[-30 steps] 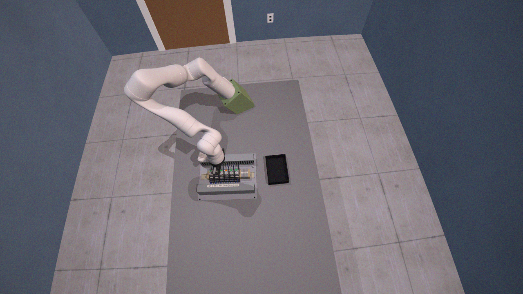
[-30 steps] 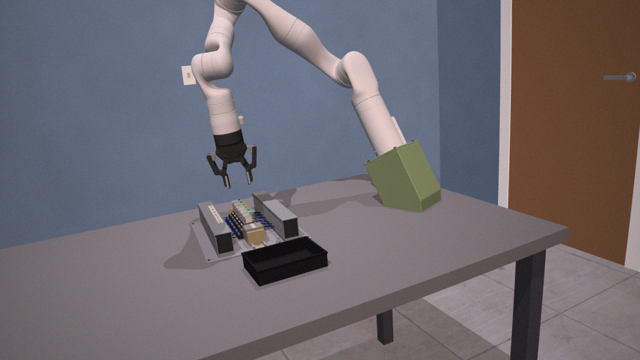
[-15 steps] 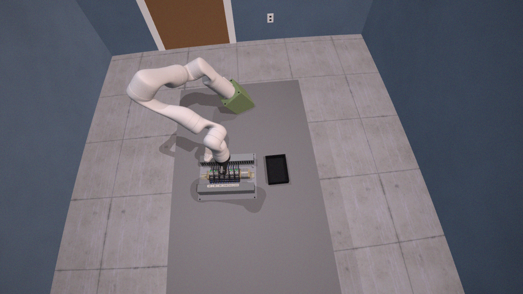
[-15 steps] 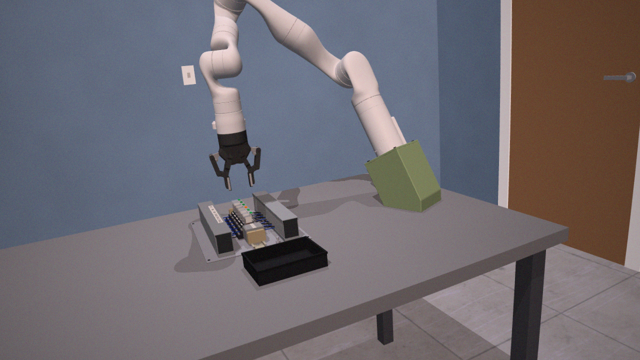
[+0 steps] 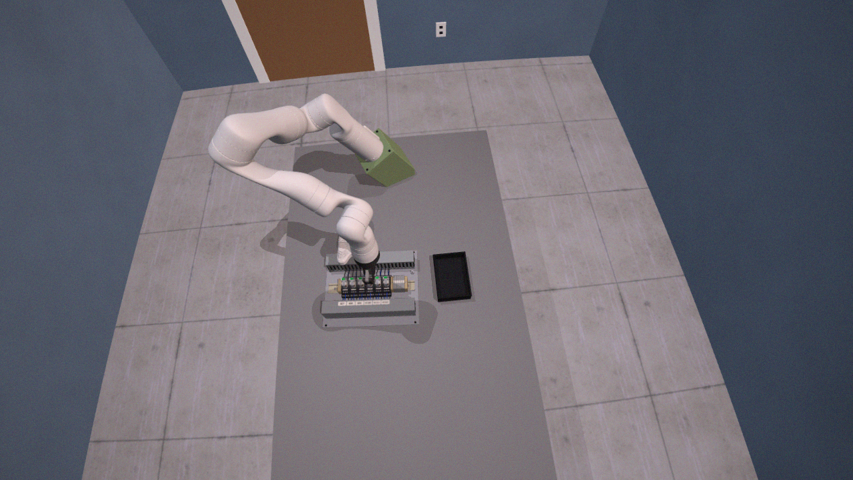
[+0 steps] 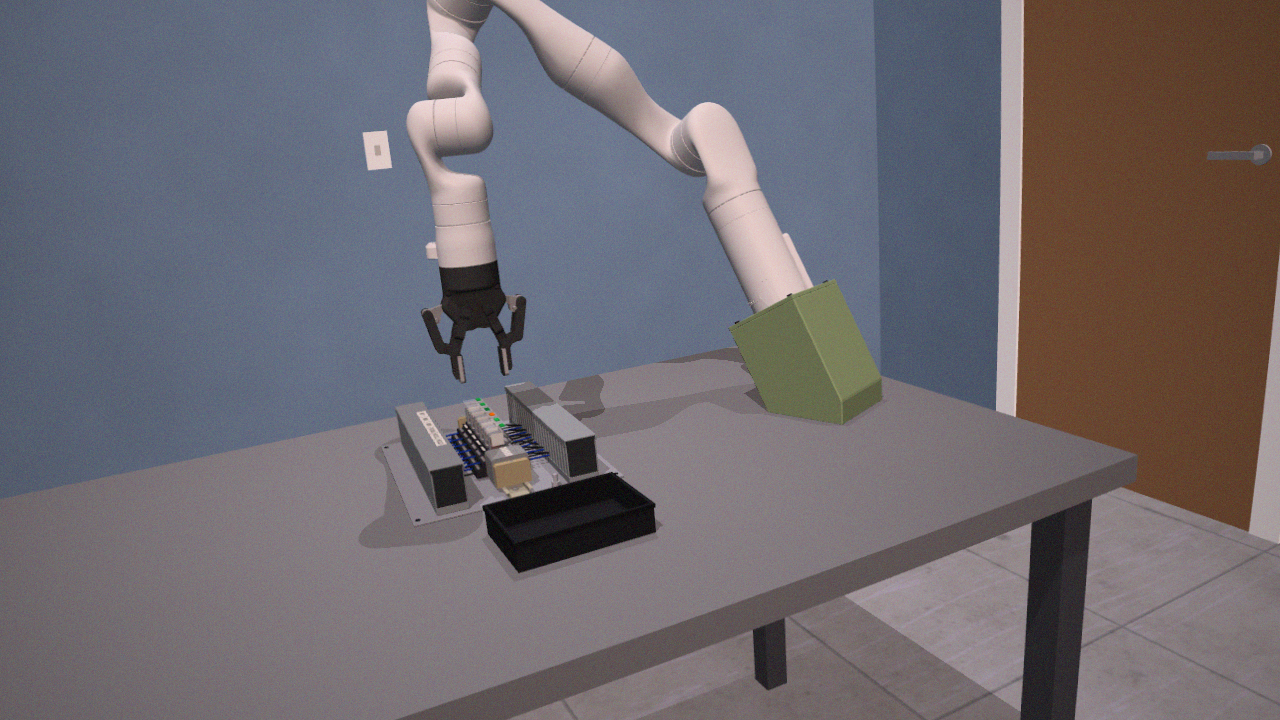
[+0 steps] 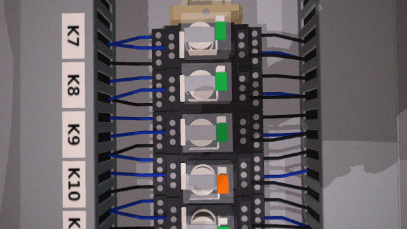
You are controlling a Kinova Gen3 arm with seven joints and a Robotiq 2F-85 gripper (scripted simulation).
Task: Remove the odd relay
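Now: the relay 20 mm to the right of my hand and 90 mm below it. Also, from my hand: black parts tray 20 mm behind, 250 mm to the left, 130 mm below; relay panel 20 mm to the right, 110 mm below.
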